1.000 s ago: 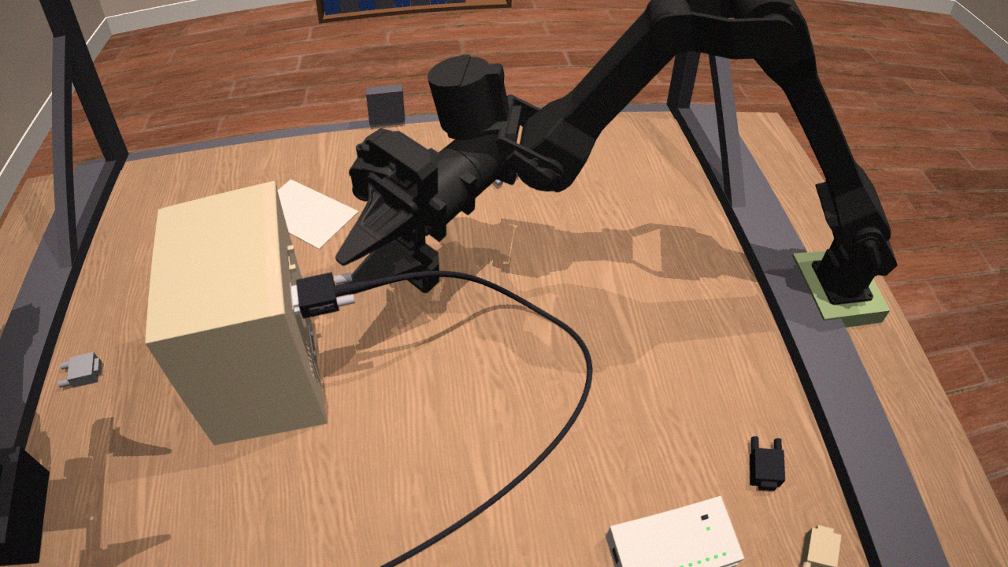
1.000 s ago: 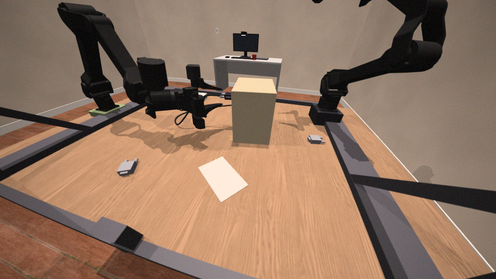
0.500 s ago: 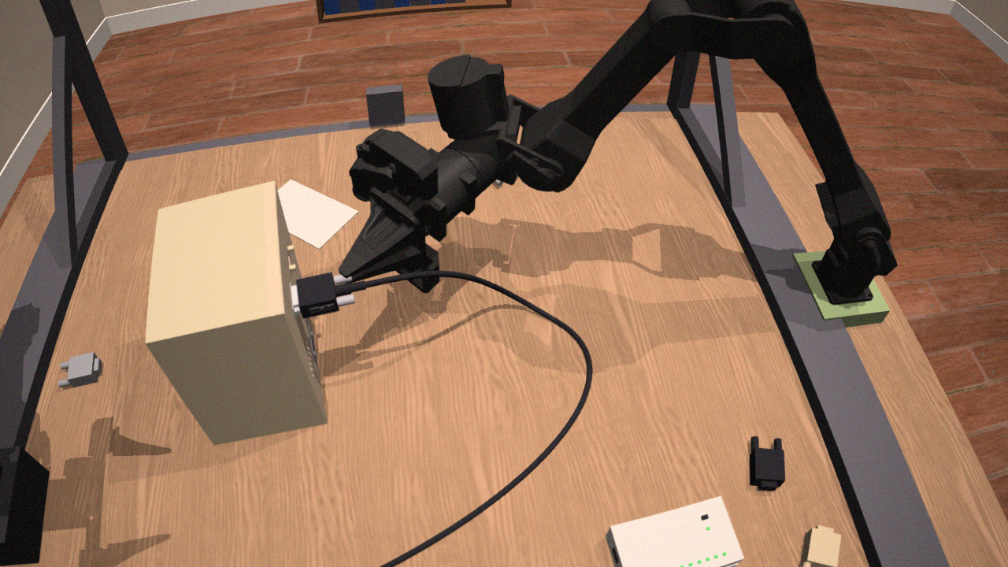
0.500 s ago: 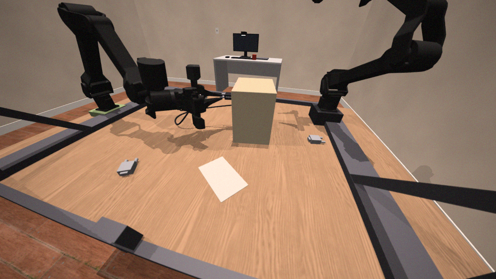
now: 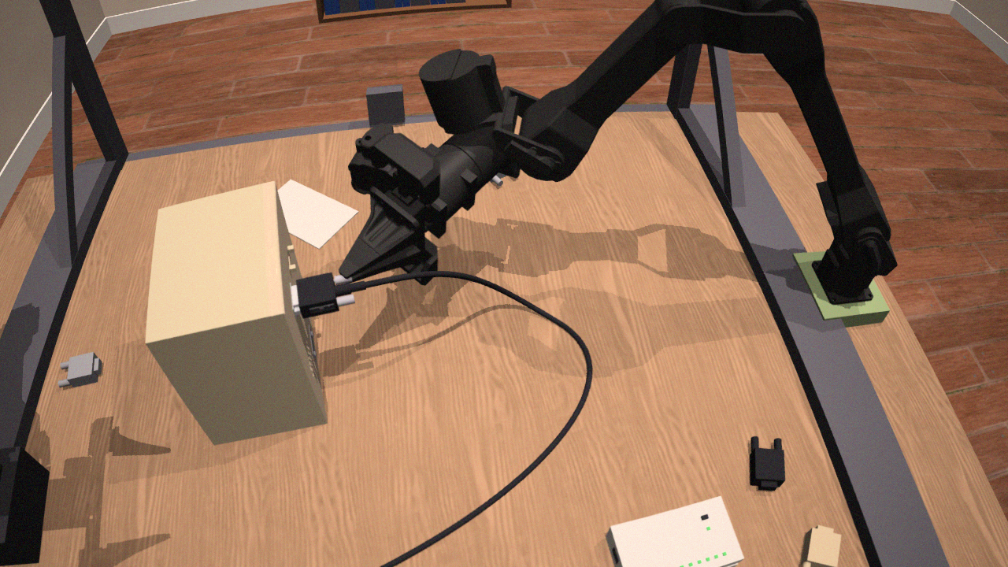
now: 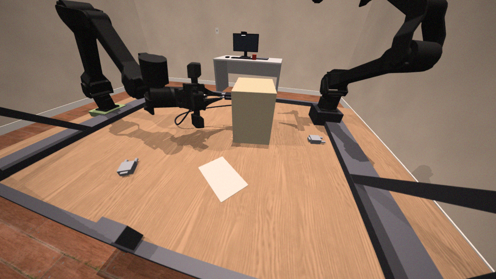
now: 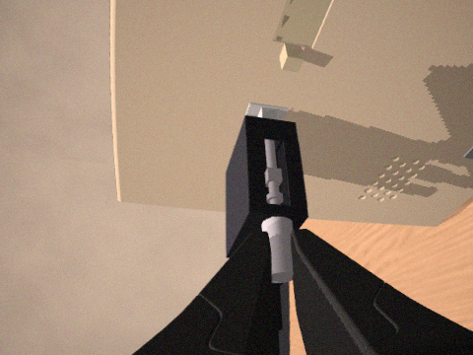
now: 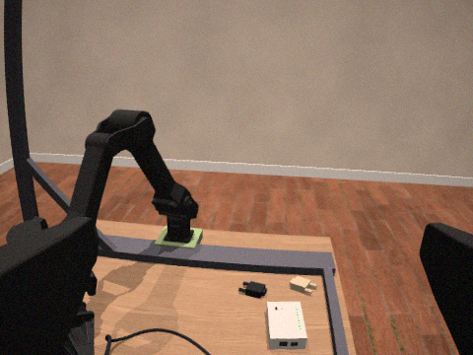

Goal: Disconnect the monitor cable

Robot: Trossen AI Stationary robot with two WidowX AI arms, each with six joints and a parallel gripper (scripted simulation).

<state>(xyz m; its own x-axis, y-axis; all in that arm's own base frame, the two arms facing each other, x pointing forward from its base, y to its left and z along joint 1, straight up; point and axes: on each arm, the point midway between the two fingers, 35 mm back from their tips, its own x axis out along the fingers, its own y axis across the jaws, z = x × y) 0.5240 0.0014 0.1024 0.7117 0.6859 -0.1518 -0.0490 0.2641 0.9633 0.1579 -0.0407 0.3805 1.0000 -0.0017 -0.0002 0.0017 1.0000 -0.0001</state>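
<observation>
Right now my left hand is 30 mm short of the black monitor plug, 50 mm to the left of it and 10 mm above it. Round my left hand: white device (310 mm ahead, 170 mm to the left, 110 mm below); white sheet (220 mm behind, 60 mm to the right, 120 mm below); beige box (140 mm to the right, 40 mm below).
</observation>
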